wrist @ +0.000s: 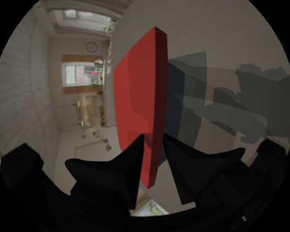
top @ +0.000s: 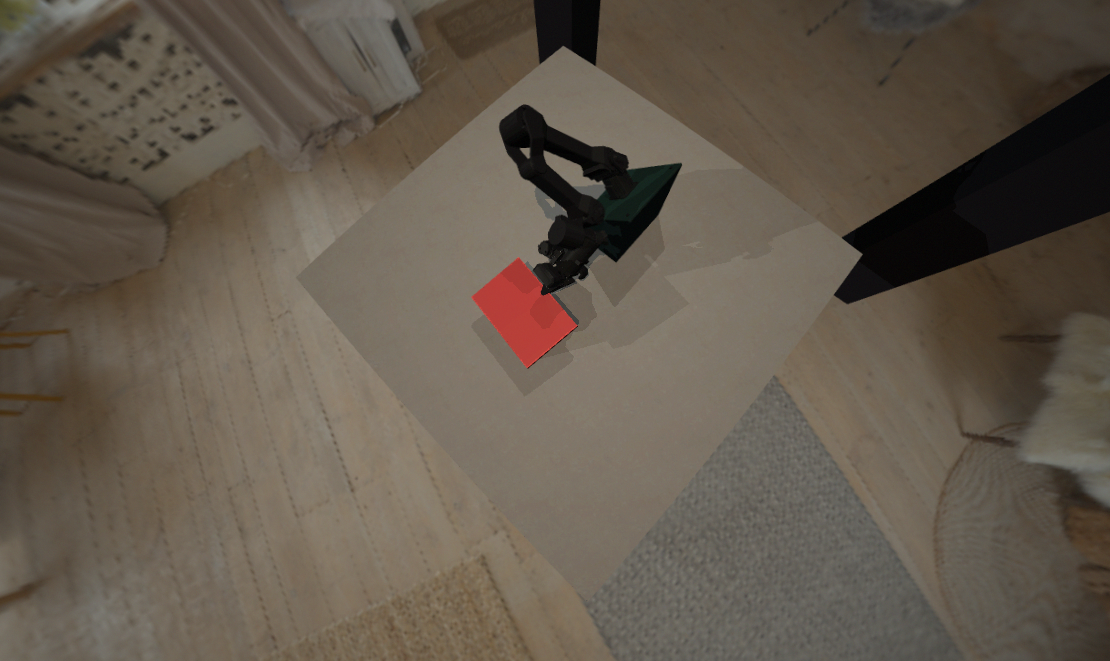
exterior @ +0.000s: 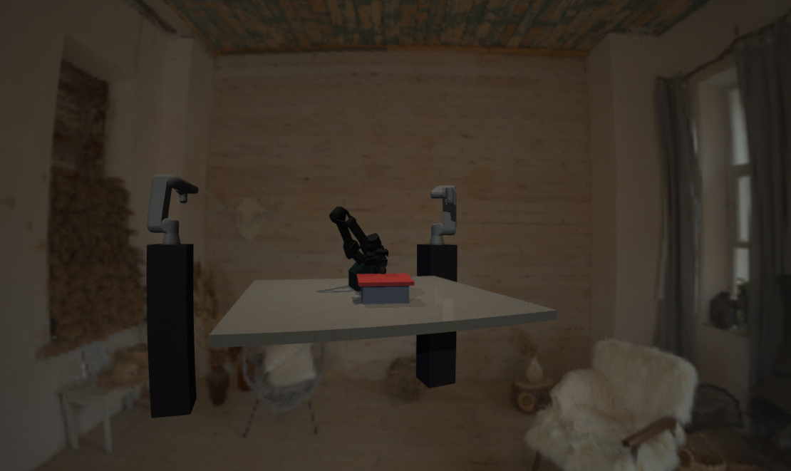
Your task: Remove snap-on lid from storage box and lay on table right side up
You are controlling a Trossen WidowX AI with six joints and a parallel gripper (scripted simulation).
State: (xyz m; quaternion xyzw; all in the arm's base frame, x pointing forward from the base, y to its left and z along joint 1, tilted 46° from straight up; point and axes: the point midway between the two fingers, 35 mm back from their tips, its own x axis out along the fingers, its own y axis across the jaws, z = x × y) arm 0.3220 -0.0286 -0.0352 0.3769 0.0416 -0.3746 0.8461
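Now: the red lid 7 cm ahead of my gripper tip and 2 cm to the right of it. From my gripper tip the other things lie so: storage box: 7 cm ahead, 1 cm to the right, 6 cm below.
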